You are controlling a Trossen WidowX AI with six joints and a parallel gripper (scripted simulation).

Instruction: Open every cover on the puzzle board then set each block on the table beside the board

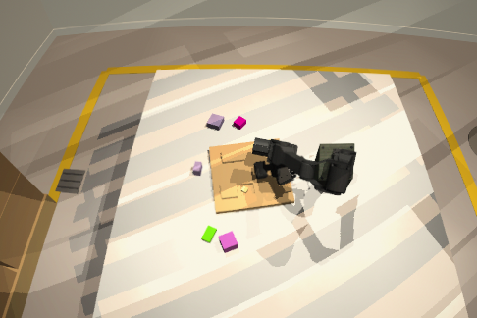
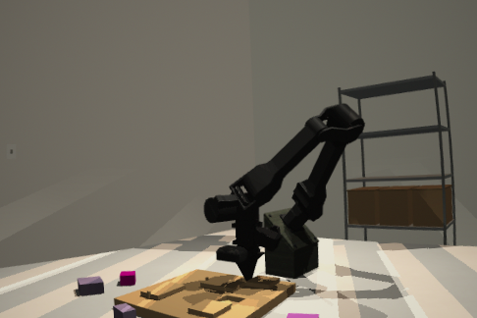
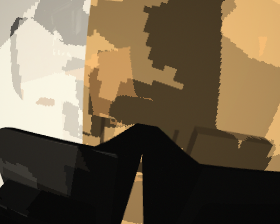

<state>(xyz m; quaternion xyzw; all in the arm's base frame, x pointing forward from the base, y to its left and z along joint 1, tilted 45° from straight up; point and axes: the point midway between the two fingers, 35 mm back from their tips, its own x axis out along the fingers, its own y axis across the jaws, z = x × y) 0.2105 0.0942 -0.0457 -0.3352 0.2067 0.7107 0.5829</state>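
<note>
The tan puzzle board is 100 mm ahead of my gripper tip and 10 mm to the right of it. The rest, counted from my gripper tip: green block 230 mm ahead, 250 mm to the left, 20 mm below; then magenta block 180 mm ahead, 270 mm to the right, 10 mm below.
</note>
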